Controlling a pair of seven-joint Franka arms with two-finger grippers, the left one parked.
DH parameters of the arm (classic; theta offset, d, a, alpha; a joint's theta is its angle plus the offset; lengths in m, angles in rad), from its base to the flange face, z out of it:
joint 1: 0 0.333 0 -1.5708
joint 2: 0 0 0 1.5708
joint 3: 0 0.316 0.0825 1.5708
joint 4: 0 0 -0.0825 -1.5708
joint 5: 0 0.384 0 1.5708
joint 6: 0 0 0.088 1.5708
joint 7: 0 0.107 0 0
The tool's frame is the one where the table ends.
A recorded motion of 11 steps. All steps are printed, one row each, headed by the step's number.
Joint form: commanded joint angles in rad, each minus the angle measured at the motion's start. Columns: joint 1, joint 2, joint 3, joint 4, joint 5, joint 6, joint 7.
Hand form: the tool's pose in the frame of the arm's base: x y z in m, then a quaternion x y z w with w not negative. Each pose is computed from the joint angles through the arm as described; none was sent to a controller.
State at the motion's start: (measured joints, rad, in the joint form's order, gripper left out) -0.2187 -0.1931 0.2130 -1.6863 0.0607 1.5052 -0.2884
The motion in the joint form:
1: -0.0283 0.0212 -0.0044 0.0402 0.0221 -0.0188 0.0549
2: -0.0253 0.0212 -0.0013 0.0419 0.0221 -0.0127 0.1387
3: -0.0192 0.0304 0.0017 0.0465 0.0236 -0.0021 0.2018
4: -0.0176 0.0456 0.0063 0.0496 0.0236 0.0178 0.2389
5: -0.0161 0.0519 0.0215 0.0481 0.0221 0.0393 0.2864
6: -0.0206 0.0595 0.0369 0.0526 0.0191 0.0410 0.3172
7: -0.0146 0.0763 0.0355 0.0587 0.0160 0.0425 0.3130
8: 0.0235 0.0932 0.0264 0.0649 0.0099 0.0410 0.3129
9: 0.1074 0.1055 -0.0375 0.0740 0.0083 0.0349 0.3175
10: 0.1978 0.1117 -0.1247 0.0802 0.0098 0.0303 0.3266
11: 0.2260 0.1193 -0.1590 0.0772 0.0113 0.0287 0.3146
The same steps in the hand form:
1: 0.4924 0.0010 0.6697 -0.99474 -0.09960 -0.00739 0.02273
2: 0.4931 0.0041 0.6710 -0.99784 -0.06085 -0.01016 0.02243
3: 0.4972 0.0082 0.6696 -0.99906 -0.03382 -0.01247 0.02410
4: 0.5041 0.0103 0.6654 -0.99938 -0.01798 -0.01599 0.02555
5: 0.5083 0.0186 0.6633 -0.99945 -0.00207 -0.02184 0.02495
6: 0.5109 0.0239 0.6615 -0.99947 0.00800 -0.02051 0.02378
7: 0.5162 0.0246 0.6563 -0.99957 0.00375 -0.01617 0.02430
8: 0.5204 0.0377 0.6507 -0.99961 -0.01066 -0.01011 0.02381
9: 0.5225 0.0457 0.6489 -0.99944 -0.01857 -0.00577 0.02713
10: 0.5237 0.0452 0.6488 -0.99936 -0.01589 -0.00356 0.03187
11: 0.5261 0.0414 0.6434 -0.99925 -0.01876 0.00224 0.03392

